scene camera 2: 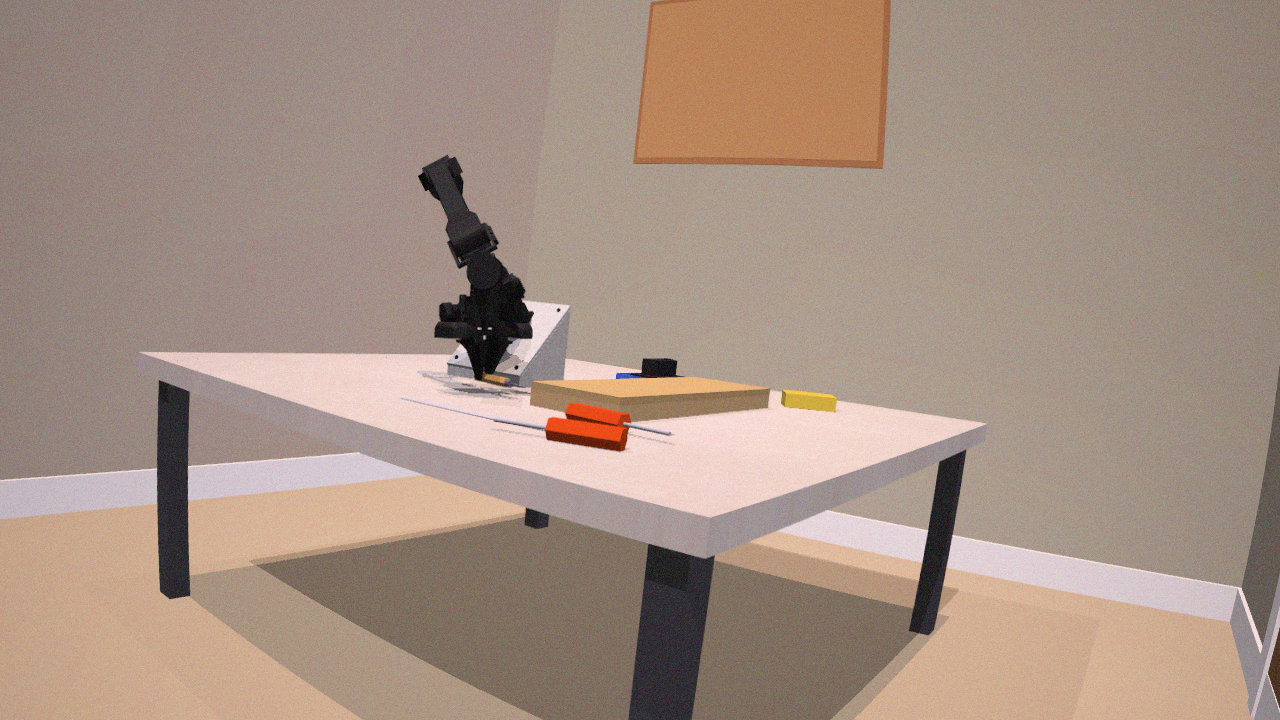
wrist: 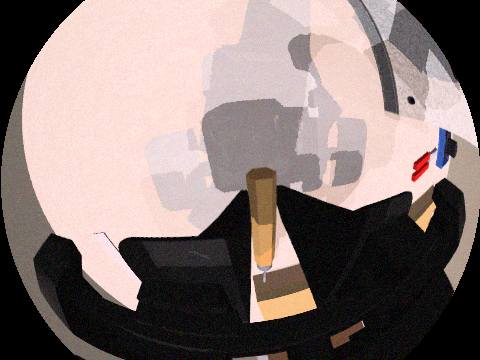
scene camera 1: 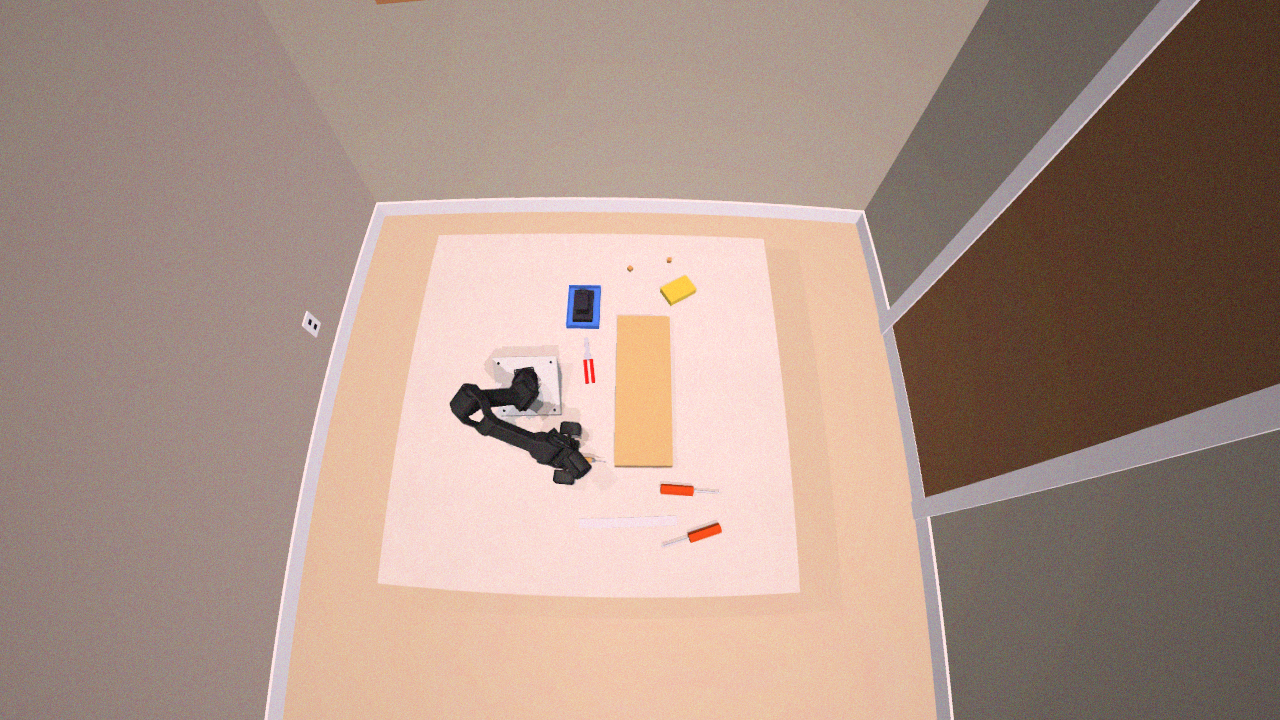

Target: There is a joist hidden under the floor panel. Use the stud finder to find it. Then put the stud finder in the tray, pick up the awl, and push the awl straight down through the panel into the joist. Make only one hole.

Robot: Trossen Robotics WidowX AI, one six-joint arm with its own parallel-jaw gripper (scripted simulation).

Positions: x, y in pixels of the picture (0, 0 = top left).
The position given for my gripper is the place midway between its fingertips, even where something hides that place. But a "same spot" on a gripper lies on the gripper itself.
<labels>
My gripper shows in scene camera 2, in the wrist view and in scene camera 1 [571, 458]. One and the same spot on my gripper: [scene camera 2: 485, 354] is [wrist: 251, 278].
</labels>
